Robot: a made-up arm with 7 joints. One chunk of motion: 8 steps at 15 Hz.
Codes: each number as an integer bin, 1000 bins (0 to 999) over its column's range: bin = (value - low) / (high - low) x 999, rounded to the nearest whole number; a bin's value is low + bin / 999 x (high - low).
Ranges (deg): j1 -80.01..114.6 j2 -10..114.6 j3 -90.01..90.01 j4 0..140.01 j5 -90.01..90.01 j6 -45.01..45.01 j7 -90.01..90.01
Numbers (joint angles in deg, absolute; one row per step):
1: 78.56 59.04 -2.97 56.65 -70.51 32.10 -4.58
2: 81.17 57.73 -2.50 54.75 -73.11 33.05 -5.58
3: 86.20 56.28 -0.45 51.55 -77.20 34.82 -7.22
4: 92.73 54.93 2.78 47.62 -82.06 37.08 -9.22
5: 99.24 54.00 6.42 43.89 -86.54 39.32 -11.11
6: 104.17 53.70 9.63 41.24 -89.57 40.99 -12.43
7: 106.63 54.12 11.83 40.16 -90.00 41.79 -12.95
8: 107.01 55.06 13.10 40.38 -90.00 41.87 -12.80
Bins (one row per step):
1: 814 554 483 404 108 856 474
2: 827 543 486 391 94 866 469
3: 853 531 497 368 71 886 459
4: 887 521 515 340 44 911 448
5: 920 513 535 313 19 936 438
6: 945 511 553 294 2 954 431
7: 958 514 565 287 0 963 428
8: 960 522 572 288 0 964 428

